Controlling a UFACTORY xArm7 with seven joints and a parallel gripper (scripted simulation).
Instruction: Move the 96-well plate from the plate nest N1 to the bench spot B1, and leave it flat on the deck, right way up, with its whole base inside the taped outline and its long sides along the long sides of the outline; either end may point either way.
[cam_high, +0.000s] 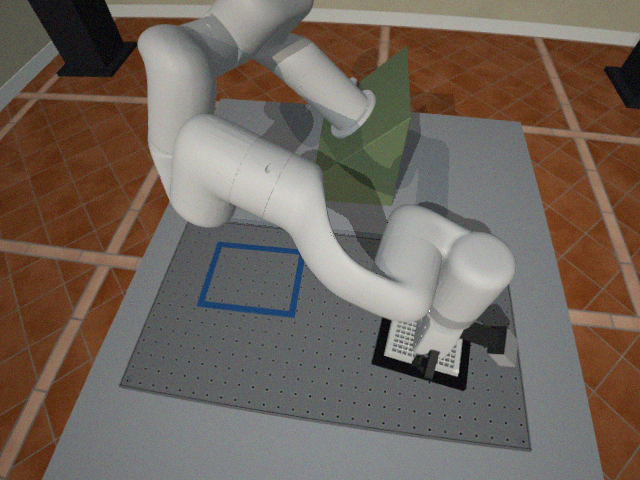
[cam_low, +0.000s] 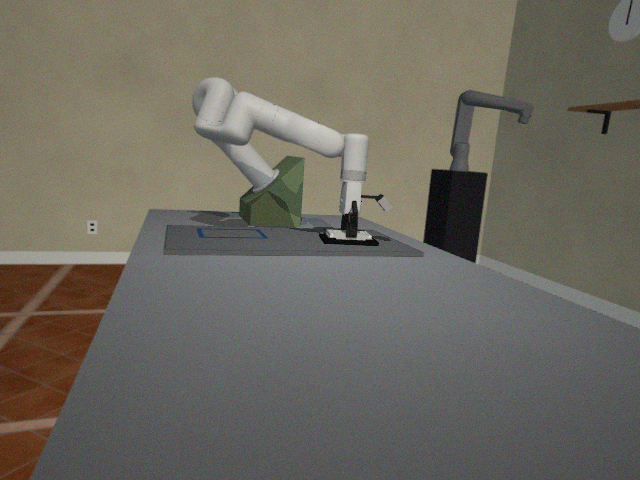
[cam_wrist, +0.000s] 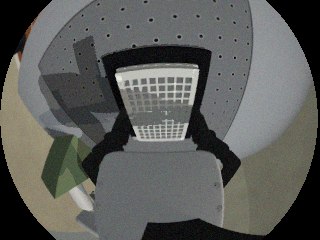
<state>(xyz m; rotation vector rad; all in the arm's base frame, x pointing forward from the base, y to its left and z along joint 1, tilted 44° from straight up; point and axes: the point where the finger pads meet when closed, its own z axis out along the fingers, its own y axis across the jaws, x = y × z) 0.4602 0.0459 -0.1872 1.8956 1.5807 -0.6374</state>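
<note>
Now: hand 1 cm above the white 96-well plate. The rest, counted from my hand: black plate nest (2 cm below).
</note>
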